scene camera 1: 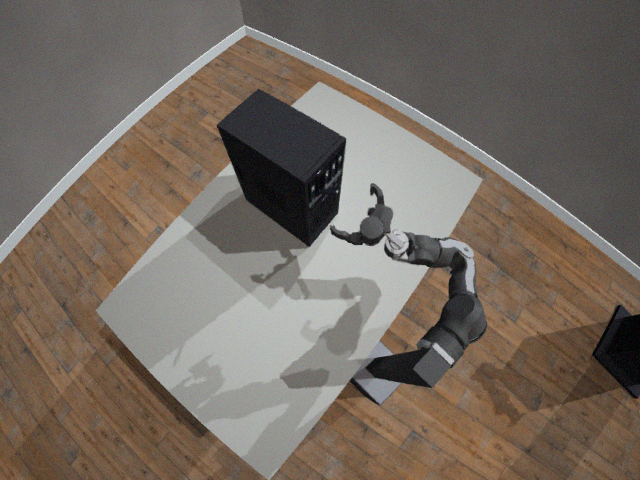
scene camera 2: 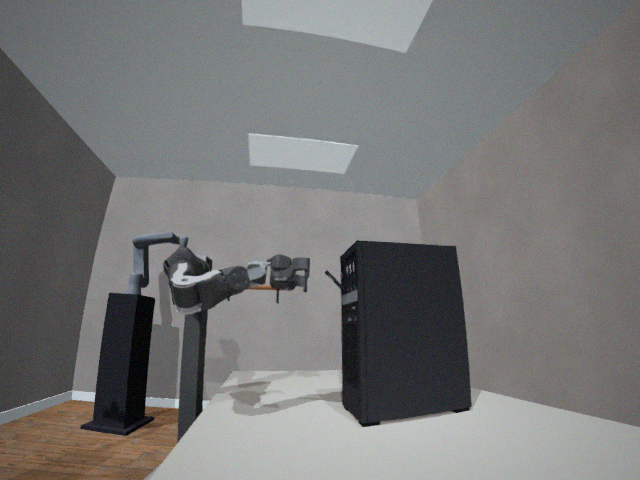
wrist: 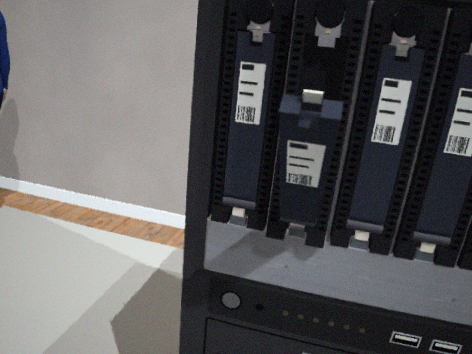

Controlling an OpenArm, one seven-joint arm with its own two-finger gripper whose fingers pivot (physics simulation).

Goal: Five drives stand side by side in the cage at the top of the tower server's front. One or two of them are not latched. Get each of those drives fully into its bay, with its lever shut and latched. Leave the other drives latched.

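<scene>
The black tower server [scene camera 1: 273,175] [scene camera 2: 413,330] [wrist: 194,200] stands on the table, its drive cage facing the arm. In the wrist view the second drive from the left has its lever [wrist: 306,165] swung out, top end toward the camera; this lever [scene camera 2: 333,279] also juts from the front in scene camera 2. How deep that drive sits is unclear. The first drive [wrist: 245,150], third drive [wrist: 382,165] and fourth drive [wrist: 445,190] have levers upright against their top catches; the fifth is mostly cut off. My gripper [scene camera 1: 353,207] [scene camera 2: 292,295] is open and empty, apart from the server front.
The pale table [scene camera 1: 408,139] [scene camera 2: 289,444] carries the server. Below the cage are a grey strip [wrist: 340,280] and a front panel with USB ports [wrist: 406,340]. A second arm [scene camera 2: 139,258] stands on a black pedestal [scene camera 2: 123,356] away from the table. A blue-clothed person [wrist: 4,55] shows at the wrist view's left edge.
</scene>
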